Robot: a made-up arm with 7 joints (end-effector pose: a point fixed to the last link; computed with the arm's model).
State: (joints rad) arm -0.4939 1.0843 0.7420 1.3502 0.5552 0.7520 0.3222
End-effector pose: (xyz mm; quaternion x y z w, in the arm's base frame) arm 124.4 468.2 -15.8 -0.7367 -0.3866 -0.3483 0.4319
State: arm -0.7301 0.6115 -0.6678 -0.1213 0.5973 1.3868 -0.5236
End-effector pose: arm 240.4 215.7 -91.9 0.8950 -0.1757 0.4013 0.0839
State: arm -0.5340 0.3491 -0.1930 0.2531 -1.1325 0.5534 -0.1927
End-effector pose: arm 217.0 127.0 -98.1 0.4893 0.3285 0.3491 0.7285
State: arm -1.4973 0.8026 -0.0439 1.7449 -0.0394 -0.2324 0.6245
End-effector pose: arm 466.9 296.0 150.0 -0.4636 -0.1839 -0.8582 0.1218
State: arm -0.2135 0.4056 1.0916 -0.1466 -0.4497 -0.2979 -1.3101
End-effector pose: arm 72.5 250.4 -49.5 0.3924 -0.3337 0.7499 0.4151
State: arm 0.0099 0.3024 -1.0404 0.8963 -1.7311 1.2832 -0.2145
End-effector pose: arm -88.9 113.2 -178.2 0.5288 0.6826 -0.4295 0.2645
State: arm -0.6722 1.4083 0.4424 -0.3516 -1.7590 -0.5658 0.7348
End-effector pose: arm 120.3 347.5 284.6 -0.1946 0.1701 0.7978 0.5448
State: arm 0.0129 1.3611 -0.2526 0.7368 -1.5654 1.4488 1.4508
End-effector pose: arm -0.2 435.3 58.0 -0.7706 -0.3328 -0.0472 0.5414
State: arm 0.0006 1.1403 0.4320 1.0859 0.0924 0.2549 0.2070
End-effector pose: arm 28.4 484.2 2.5 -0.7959 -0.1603 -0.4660 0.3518
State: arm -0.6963 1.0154 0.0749 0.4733 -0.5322 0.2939 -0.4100
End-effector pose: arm 265.4 329.8 55.7 0.6109 0.0094 0.6908 0.3866
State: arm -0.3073 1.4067 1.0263 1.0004 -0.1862 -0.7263 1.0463
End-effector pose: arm 107.7 473.1 250.5 0.1508 -0.0328 -0.8829 0.4434
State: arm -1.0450 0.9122 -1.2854 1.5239 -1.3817 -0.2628 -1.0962
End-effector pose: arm 325.4 331.3 18.7 0.7216 0.0062 0.4588 0.5184
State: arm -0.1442 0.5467 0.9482 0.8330 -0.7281 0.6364 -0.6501
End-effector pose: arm 74.0 334.3 -120.1 0.3201 0.6116 0.5764 0.4374
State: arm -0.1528 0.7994 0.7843 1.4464 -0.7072 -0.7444 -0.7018
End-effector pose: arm 63.8 420.9 -63.0 0.4639 0.2324 0.8448 0.1308
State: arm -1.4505 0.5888 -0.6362 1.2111 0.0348 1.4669 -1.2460
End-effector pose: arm 421.0 174.8 74.0 0.8445 0.3788 0.1319 0.3549
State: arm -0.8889 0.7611 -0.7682 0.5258 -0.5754 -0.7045 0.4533
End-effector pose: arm 313.0 197.4 14.4 0.3192 -0.1329 0.8352 0.4276
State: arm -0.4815 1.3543 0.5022 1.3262 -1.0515 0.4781 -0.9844
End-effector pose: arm 155.4 464.7 146.7 0.3416 0.3472 0.7201 0.4942
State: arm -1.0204 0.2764 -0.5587 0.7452 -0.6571 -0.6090 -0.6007
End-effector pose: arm 346.8 50.2 -16.9 0.2853 -0.2540 0.5294 0.7575
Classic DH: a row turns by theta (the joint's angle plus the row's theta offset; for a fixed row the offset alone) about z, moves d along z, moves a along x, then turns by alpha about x. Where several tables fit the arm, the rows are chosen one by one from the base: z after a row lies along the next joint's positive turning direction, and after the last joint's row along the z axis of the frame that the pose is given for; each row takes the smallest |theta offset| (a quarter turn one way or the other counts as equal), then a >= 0, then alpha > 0; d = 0 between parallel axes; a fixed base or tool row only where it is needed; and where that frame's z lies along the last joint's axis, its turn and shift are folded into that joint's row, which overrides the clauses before.
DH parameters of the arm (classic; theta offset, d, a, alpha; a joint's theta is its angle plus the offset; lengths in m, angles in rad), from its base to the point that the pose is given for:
base (fixed): -0.071 0.2066 0.0116 -1.3004
joint 1: -1.3111 0.0568 -0.0486 -1.5708
joint 2: 1.2915 -0.0106 -0.0394 1.5708
joint 3: -1.5708 -0.3361 0.0006 1.5708
joint 4: 1.5708 -0.0108 0.0099 -1.5708
joint 5: 0 0.0638 0.0134 1.5708
joint 6: 1.5708 -0.013 0.0385 1.5708
joint 7: 1.2244 -0.0156 -0.0167 1.0203
tool (fixed): 0.8501 0.0354 0 0

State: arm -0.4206 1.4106 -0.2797 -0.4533 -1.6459 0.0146 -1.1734
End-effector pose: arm 97.9 311.8 173.1 0.2971 -0.2136 0.1218 0.9226
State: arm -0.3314 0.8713 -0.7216 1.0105 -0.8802 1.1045 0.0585
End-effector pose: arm 56.6 342.7 -129.4 -0.8969 -0.4322 -0.0325 0.0883
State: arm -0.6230 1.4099 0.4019 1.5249 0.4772 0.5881 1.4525
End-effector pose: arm 108.6 517.2 148.6 -0.3726 -0.0182 -0.2833 0.8835
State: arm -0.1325 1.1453 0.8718 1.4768 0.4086 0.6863 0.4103
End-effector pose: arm 1.3 487.7 -5.1 -0.7032 -0.4244 -0.2445 0.5155
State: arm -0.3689 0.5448 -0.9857 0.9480 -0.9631 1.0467 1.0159
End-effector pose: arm 52.7 254.5 -208.2 -0.9524 -0.0653 -0.1007 0.2803
